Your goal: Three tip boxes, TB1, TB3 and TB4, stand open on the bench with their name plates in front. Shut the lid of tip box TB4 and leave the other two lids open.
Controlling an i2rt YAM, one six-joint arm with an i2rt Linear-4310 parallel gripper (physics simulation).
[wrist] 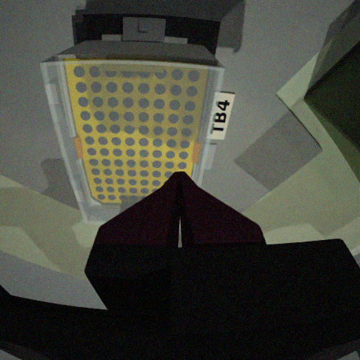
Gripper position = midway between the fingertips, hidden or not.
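Visible: the gripper (179, 180). Also a grey mat (264, 143).
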